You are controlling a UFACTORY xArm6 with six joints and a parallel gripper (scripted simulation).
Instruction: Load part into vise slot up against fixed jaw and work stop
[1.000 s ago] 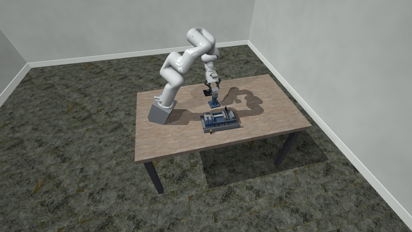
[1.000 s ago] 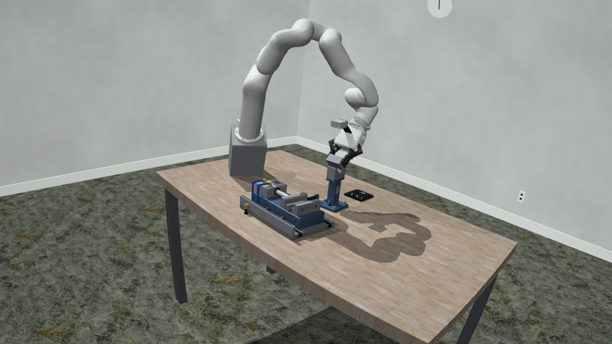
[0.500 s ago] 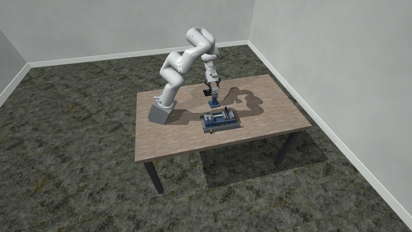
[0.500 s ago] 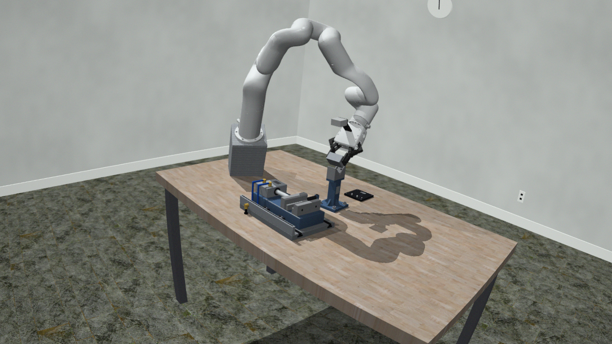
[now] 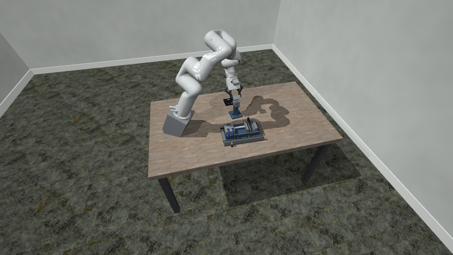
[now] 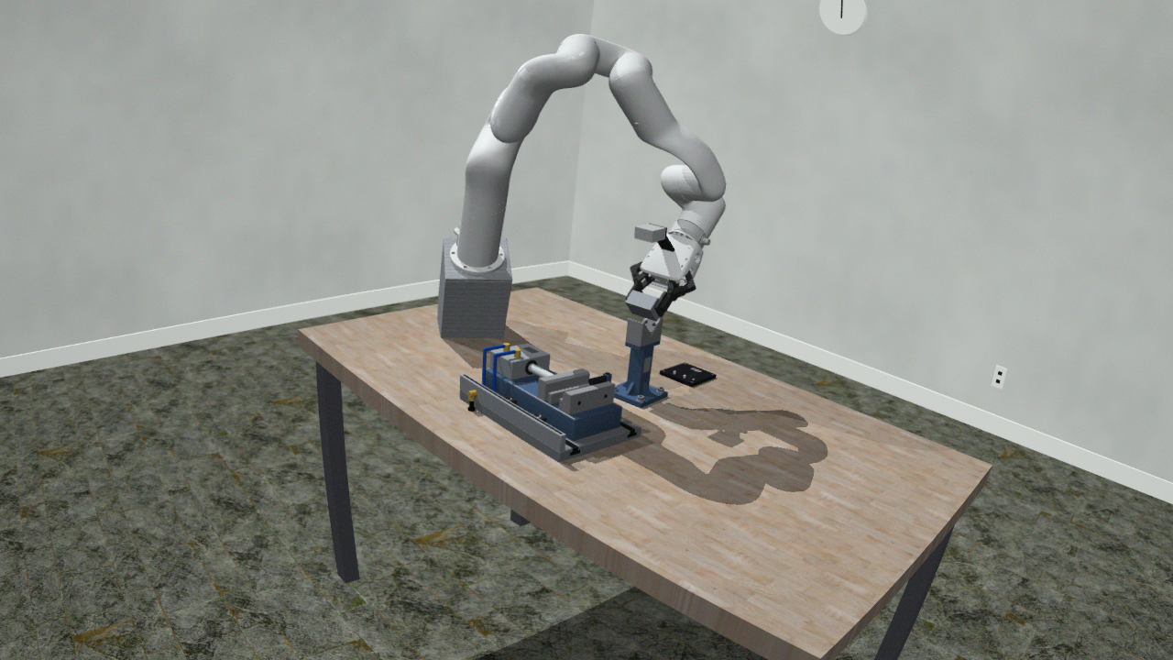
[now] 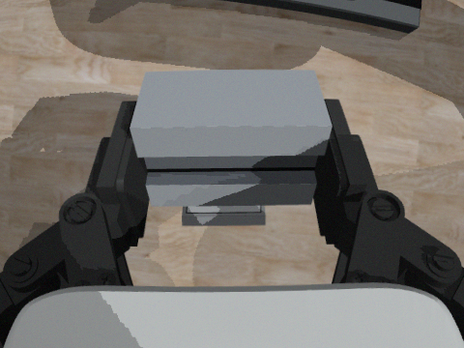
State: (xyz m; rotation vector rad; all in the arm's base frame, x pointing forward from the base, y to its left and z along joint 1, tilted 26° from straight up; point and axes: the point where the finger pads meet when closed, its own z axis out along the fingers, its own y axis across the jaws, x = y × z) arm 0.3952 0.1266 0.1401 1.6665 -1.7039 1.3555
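Now: hand right at the grey block. Also, from my hand: cylinder rod 22 cm to the right, 12 cm below, 3 cm behind; then dark work stop rod 18 cm to the right, 10 cm below, 6 cm ahead; then blue v-block stand 14 cm below.
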